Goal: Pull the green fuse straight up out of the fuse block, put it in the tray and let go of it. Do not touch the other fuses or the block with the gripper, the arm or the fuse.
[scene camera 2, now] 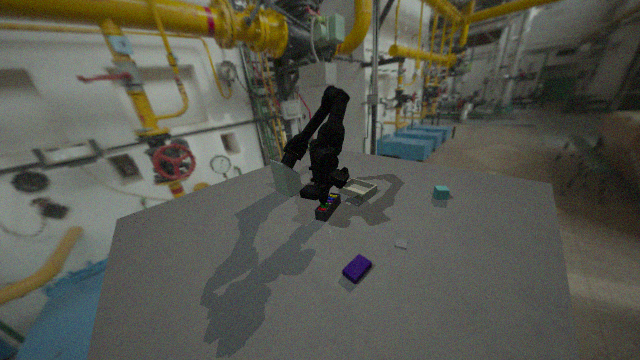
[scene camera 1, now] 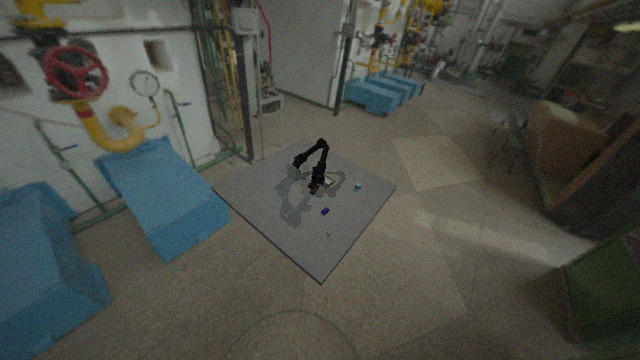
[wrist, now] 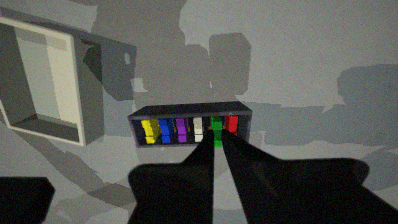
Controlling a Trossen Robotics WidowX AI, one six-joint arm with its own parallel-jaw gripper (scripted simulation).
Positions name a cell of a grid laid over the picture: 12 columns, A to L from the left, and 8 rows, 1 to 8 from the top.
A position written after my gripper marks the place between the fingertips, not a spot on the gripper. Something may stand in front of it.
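I can see my gripper (scene camera 2: G5), and it is the same gripper (wrist: G5) that I find from the wrist as well. There is also a tray (wrist: B3).
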